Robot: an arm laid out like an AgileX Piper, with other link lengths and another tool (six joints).
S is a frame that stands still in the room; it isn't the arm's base.
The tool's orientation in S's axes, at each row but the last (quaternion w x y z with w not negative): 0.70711 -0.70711 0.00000 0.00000; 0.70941 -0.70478 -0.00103 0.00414; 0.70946 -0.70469 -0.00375 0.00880; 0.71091 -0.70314 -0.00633 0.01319; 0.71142 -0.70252 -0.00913 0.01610; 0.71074 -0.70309 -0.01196 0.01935; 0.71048 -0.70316 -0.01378 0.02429; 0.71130 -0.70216 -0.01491 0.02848; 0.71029 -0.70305 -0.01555 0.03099
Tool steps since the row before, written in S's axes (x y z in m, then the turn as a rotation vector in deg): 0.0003 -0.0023 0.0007 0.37 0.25 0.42; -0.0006 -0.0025 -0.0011 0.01 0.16 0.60; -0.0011 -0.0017 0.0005 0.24 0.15 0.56; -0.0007 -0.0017 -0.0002 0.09 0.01 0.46; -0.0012 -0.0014 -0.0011 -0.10 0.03 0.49; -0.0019 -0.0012 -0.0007 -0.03 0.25 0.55; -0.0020 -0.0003 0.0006 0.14 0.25 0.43; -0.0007 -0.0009 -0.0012 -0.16 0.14 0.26; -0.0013 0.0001 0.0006 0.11 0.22 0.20
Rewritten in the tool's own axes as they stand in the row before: 0.0003 -0.0007 -0.0023 0.37 -0.42 0.25; -0.0006 0.0011 -0.0025 0.01 -0.60 0.16; -0.0011 -0.0005 -0.0017 0.24 -0.56 0.15; -0.0007 0.0002 -0.0017 0.09 -0.46 0.01; -0.0012 0.0011 -0.0014 -0.10 -0.49 0.04; -0.0019 0.0007 -0.0011 -0.02 -0.55 0.26; -0.0020 -0.0006 -0.0002 0.15 -0.43 0.25; -0.0007 0.0012 -0.0009 -0.16 -0.26 0.15; -0.0013 -0.0006 0.0002 0.12 -0.20 0.21
